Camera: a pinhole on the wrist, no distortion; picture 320 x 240 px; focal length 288.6 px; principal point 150.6 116.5 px. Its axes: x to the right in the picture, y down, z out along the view. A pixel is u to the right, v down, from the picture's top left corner.
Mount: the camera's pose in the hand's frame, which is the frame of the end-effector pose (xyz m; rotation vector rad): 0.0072 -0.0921 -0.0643 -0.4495 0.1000 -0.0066
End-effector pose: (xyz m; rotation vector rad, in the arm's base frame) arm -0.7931 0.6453 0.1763 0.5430 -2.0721 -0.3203
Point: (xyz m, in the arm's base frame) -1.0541 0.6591 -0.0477
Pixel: 77.7 36.2
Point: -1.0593 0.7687 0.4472
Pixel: outside the picture
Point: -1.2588 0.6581 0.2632
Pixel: 273.9 143.7
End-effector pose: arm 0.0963 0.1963 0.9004 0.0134 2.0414 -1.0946
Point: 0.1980 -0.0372 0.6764
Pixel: 230.2 91.0
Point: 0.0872 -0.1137 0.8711
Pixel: outside the picture
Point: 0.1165 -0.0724 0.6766
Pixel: 296.2 59.9
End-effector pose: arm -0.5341 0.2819 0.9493 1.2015 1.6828 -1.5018
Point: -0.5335 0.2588 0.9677
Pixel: 46.1 226.3
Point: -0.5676 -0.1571 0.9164
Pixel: 78.5 37.6
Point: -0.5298 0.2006 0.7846
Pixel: 260.2 208.9
